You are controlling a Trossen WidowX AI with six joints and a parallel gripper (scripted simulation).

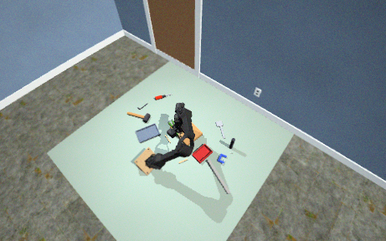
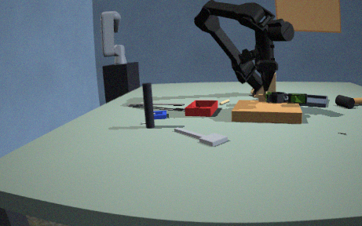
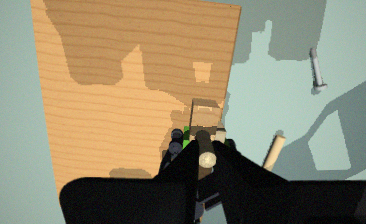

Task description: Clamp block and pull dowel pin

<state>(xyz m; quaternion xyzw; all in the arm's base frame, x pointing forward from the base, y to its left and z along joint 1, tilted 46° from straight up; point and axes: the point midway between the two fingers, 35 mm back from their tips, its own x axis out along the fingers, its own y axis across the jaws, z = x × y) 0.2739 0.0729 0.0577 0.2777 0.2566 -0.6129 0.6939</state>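
Now: hand 40 mm above the dowel pin. Round my hand: wooden board 60 mm ahead, 90 mm below; then screw 110 mm behind, 40 mm to the right, 100 mm below; then small wooden block 60 mm below.
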